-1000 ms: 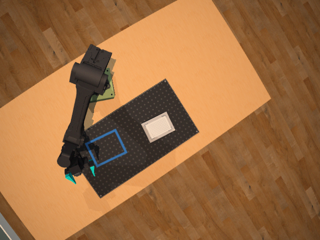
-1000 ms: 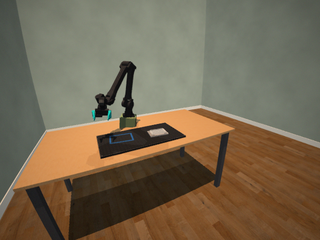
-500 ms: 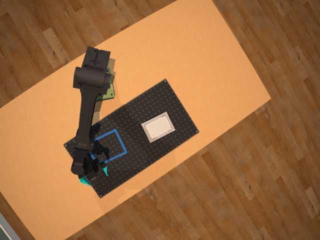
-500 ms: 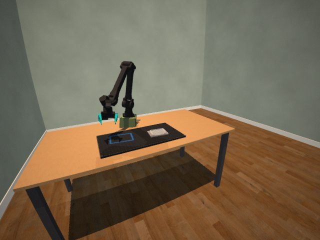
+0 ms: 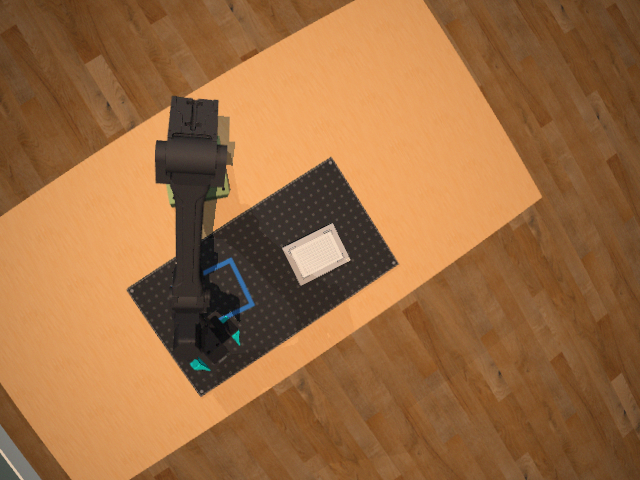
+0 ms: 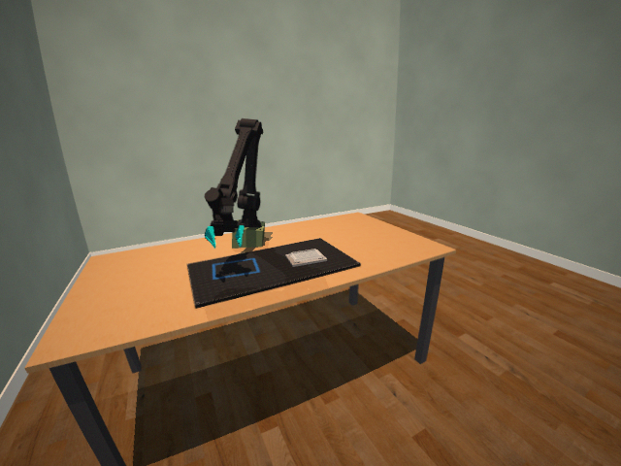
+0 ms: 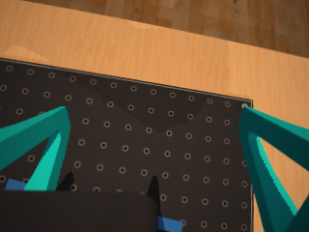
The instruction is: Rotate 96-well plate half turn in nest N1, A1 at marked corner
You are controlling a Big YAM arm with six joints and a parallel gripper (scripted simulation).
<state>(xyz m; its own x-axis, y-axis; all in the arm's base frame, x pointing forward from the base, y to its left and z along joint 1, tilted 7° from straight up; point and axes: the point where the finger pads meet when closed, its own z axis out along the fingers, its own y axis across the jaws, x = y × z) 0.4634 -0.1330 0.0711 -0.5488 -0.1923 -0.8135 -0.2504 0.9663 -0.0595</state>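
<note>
My gripper is now 340 mm to the right of the 96-well plate, 140 mm above it and 120 mm past it. Round my hand: plate nest N1: 340 mm to the left, 150 mm below, 120 mm behind.
</note>
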